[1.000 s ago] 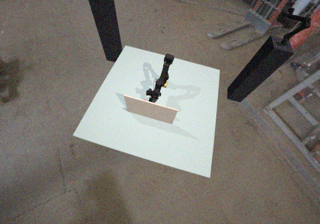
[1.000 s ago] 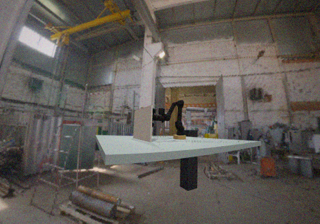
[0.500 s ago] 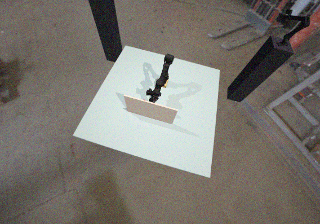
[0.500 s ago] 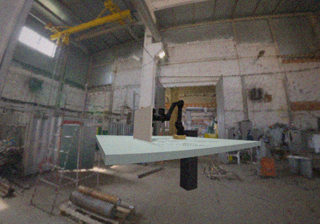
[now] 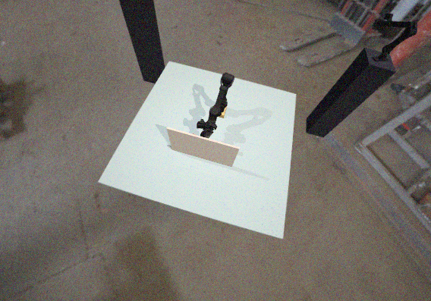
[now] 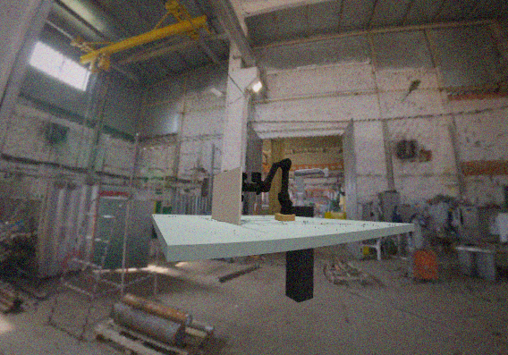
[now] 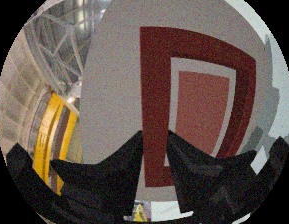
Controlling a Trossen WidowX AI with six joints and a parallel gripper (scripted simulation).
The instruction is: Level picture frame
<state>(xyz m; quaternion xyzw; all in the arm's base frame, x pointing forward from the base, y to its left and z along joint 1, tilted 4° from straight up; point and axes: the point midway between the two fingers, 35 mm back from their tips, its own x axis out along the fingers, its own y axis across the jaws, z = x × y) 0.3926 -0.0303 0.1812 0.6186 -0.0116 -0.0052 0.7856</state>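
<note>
My gripper tip is now 50 mm above the picture frame, 20 mm to the left of it and 10 mm short of it. From my gripper tip the other things lie so: wall panel 60 mm below, 20 mm ahead, 10 mm to the right.
</note>
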